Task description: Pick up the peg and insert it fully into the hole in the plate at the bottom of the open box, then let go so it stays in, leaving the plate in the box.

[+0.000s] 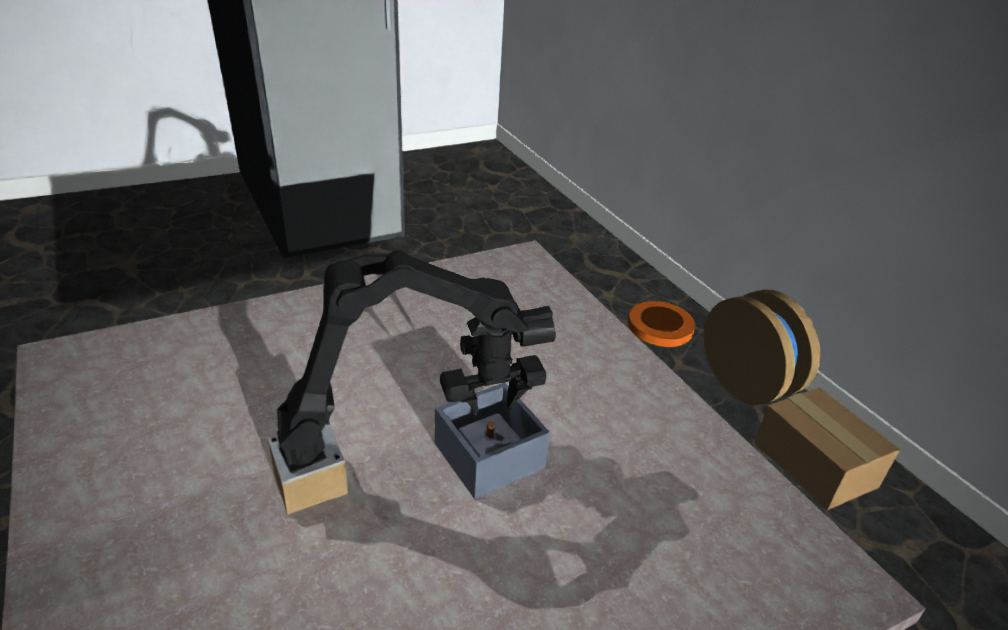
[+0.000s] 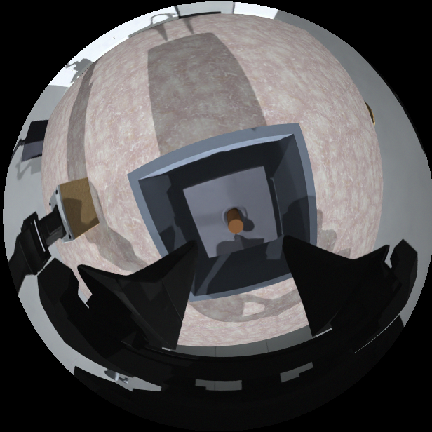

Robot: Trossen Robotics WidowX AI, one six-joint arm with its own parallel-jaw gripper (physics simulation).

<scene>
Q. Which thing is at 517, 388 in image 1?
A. My gripper.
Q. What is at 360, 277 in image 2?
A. My gripper.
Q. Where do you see a blue-grey box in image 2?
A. At 157, 186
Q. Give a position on a grey plate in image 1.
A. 475, 433
</scene>
